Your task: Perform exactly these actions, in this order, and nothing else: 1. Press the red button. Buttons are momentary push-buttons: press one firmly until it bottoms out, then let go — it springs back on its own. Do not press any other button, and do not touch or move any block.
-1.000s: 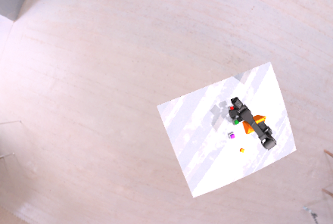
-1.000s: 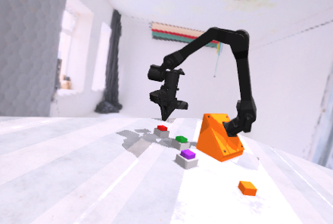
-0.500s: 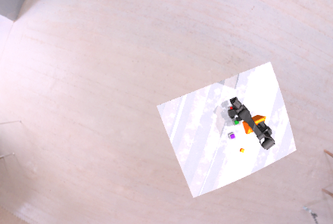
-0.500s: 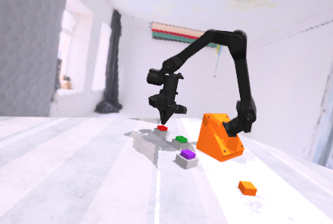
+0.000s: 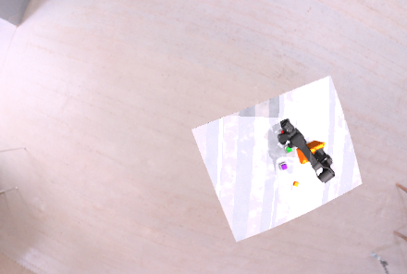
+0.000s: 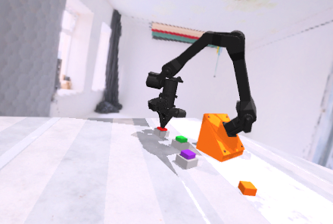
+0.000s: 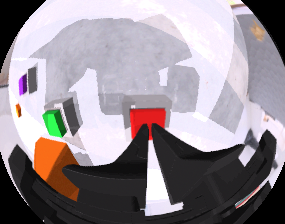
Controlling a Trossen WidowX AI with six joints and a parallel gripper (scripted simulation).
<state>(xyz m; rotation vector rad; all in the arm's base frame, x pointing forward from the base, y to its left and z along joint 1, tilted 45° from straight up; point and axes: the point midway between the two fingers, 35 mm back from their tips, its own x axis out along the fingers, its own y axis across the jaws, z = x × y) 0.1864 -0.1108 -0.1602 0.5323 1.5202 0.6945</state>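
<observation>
Right now my gripper tip is 10 mm above the red button. The rest, counted from my gripper tip: purple button: 230 mm to the left, 60 mm ahead; then orange block: 390 mm to the left, 20 mm below; then green button: 120 mm to the left, 10 mm behind.
</observation>
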